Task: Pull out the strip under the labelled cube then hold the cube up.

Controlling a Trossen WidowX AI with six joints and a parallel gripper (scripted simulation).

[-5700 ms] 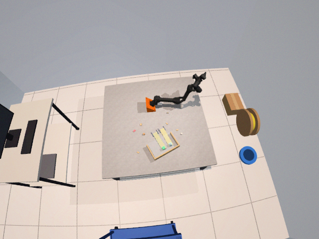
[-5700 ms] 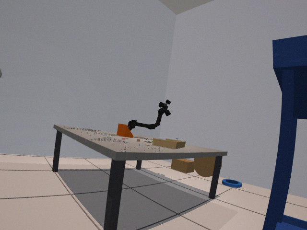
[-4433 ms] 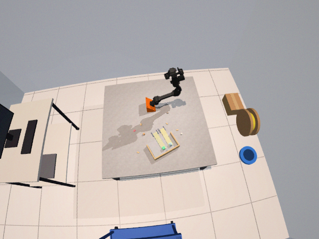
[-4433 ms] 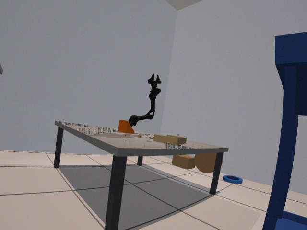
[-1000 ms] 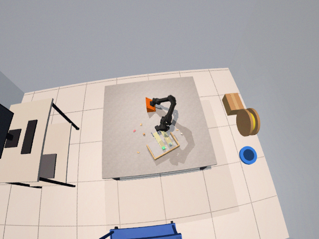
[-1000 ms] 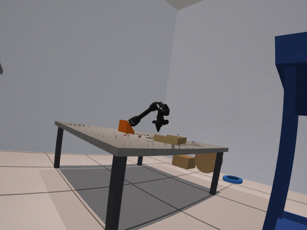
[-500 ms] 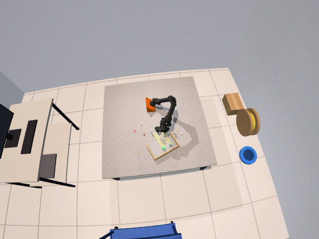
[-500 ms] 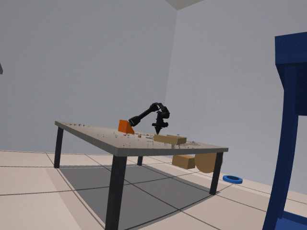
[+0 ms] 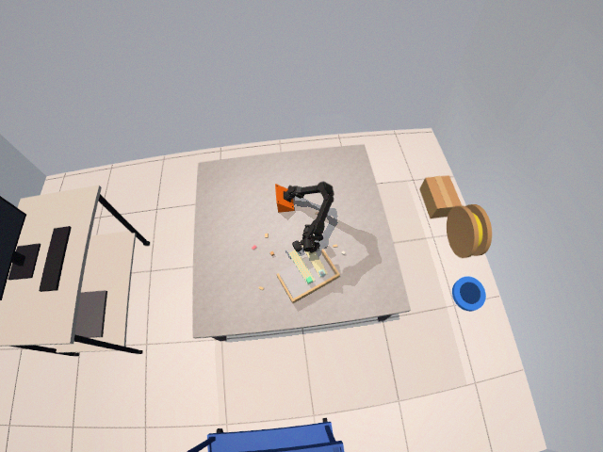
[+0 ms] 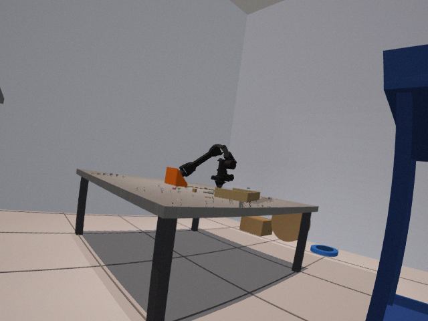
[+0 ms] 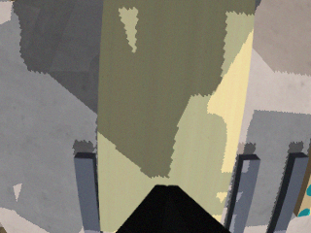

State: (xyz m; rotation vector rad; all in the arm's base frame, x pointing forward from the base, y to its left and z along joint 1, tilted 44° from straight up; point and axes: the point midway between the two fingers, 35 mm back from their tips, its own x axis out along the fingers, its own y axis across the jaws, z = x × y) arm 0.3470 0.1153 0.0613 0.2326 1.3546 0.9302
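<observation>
The yellow strip is 80 mm ahead of my gripper tip, 40 mm to the left of it and 10 mm below it. From my gripper tip the other things lie so: labelled cube: 180 mm ahead, 80 mm to the left, 10 mm above.
</observation>
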